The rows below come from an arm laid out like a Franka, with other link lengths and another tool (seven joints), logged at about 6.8 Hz.
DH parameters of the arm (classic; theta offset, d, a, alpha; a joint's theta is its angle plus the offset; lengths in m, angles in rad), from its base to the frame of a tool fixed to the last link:
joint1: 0 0.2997 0 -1.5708
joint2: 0 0 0 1.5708
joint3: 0 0.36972 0.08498 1.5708
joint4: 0 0 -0.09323 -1.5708
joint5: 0 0.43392 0 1.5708
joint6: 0 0 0.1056 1.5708
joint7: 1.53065 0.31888 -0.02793 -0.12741
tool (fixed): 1.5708 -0.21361 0 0
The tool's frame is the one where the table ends.
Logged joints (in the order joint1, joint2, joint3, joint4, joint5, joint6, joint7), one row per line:
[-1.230 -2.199 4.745 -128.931 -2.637 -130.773 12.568]
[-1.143 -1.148 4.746 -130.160 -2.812 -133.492 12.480]
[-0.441 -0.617 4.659 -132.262 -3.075 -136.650 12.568]
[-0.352 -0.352 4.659 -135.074 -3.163 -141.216 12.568]
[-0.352 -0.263 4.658 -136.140 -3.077 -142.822 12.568]
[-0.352 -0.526 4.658 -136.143 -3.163 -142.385 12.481]
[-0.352 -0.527 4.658 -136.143 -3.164 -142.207 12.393]
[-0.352 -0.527 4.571 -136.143 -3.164 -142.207 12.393]
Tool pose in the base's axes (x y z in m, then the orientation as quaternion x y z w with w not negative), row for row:
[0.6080 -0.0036 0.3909 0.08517 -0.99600 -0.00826 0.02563]
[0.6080 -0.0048 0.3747 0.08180 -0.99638 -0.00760 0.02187]
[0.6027 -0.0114 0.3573 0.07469 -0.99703 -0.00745 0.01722]
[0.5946 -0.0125 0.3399 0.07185 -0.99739 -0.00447 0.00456]
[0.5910 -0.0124 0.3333 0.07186 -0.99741 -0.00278 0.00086]
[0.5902 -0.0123 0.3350 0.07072 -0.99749 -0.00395 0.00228]
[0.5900 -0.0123 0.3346 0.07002 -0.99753 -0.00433 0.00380]
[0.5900 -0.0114 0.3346 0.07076 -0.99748 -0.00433 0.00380]
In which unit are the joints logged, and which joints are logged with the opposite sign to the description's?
The joints are logged in degrees. Opposite sign: joint1, joint3, joint5, joint6, joint7.
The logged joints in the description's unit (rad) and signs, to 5 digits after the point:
[0.02147 -0.03838 -0.08282 -2.25027 0.04602 2.28242 -0.21935]
[0.01995 -0.02004 -0.08283 -2.27172 0.04908 2.32987 -0.21782]
[0.00770 -0.01077 -0.08131 -2.30841 0.05367 2.38499 -0.21935]
[0.00614 -0.00614 -0.08131 -2.35749 0.05520 2.46468 -0.21935]
[0.00614 -0.00459 -0.08130 -2.37609 0.05370 2.49271 -0.21935]
[0.00614 -0.00918 -0.08130 -2.37614 0.05520 2.48509 -0.21783]
[0.00614 -0.00920 -0.08130 -2.37614 0.05522 2.48198 -0.21630]
[0.00614 -0.00920 -0.07978 -2.37614 0.05522 2.48198 -0.21630]

